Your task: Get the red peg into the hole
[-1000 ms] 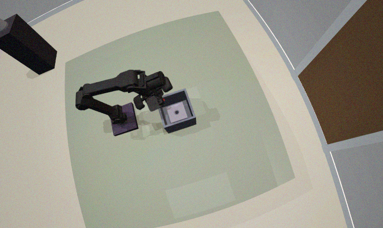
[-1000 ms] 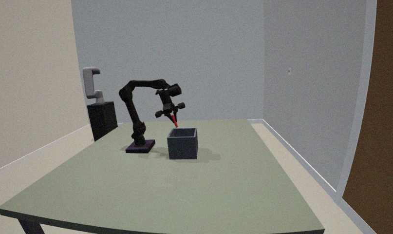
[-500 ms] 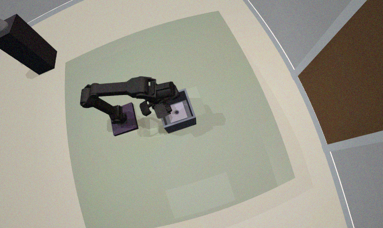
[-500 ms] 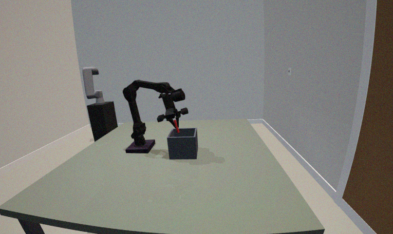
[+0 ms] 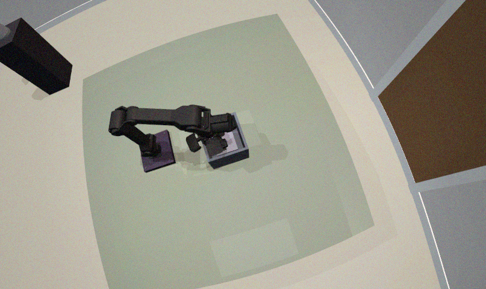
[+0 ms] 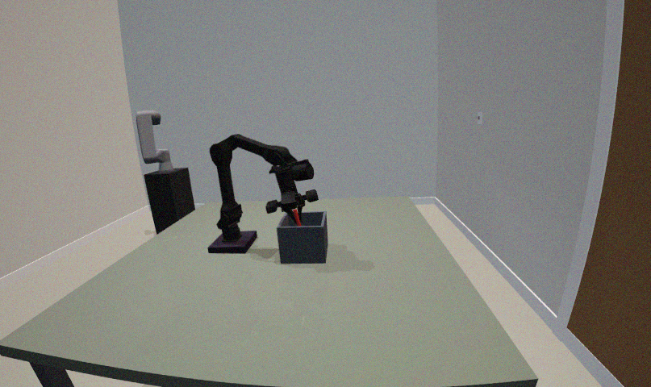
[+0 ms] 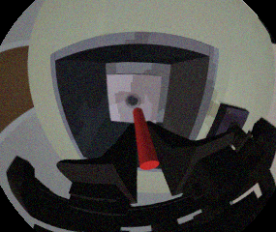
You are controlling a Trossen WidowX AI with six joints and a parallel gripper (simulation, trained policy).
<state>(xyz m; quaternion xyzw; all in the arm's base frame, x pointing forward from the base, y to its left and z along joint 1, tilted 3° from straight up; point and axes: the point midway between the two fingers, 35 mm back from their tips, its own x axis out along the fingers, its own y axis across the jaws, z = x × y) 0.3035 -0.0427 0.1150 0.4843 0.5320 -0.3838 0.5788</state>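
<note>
My gripper tip is now 1 cm below the red peg.
</note>
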